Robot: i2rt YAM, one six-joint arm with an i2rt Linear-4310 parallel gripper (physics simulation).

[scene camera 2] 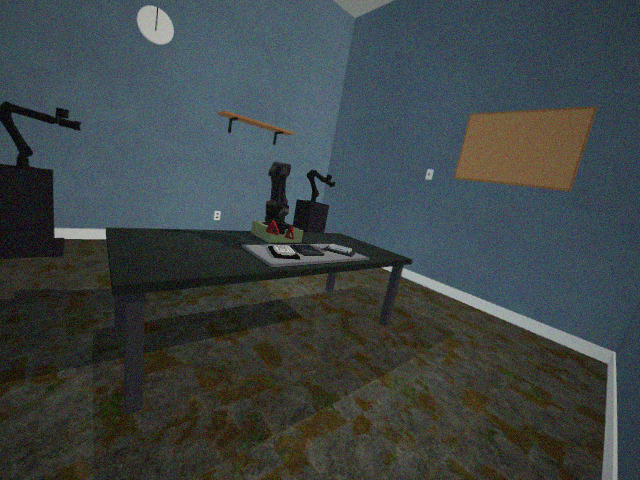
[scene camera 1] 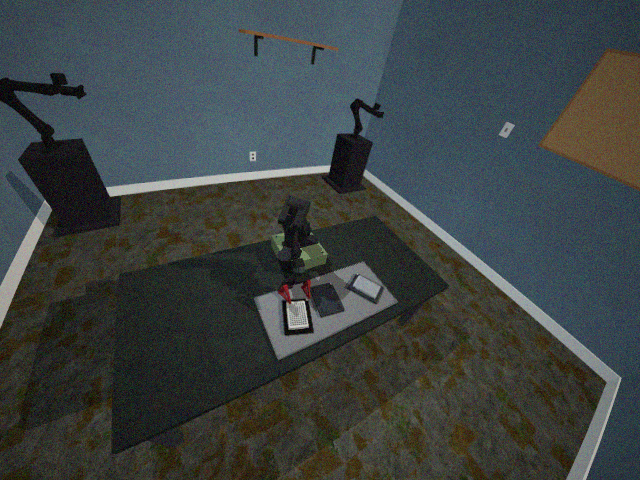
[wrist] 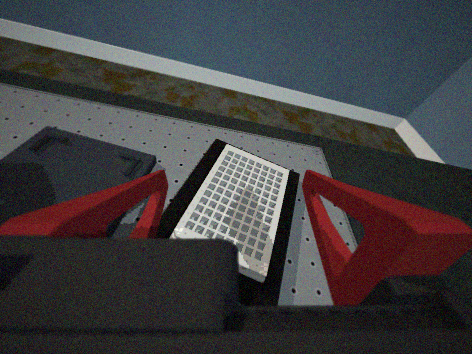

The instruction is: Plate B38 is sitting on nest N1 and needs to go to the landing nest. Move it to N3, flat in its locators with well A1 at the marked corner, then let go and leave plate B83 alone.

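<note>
A white well plate (scene camera 1: 297, 316) (scene camera 2: 283, 250) (wrist: 250, 195) lies in a black nest (scene camera 1: 308, 331) (wrist: 192, 185) at the left end of the grey board. A dark nest (scene camera 1: 327, 299) (scene camera 2: 308, 250) (wrist: 82, 155) beside it holds no plate, and its corner locators show in the wrist view. A paler plate (scene camera 1: 367, 286) (scene camera 2: 340, 249) sits in the nest at the right end. Labels and the A1 mark are too small to read. My gripper (scene camera 1: 299, 299) (scene camera 2: 281, 235) (wrist: 235, 177) is open and empty, with its red fingers above the white plate's arm-side end, one towards each long side.
The perforated grey board (scene camera 1: 279, 347) (wrist: 90, 112) lies on the dark table (scene camera 1: 180, 361) (scene camera 2: 170, 258). A green box (scene camera 1: 316, 261) (scene camera 2: 260, 233) stands at the arm's base, behind the board. Two other arms stand on black pedestals (scene camera 1: 77, 180) (scene camera 1: 350, 160) away from the table.
</note>
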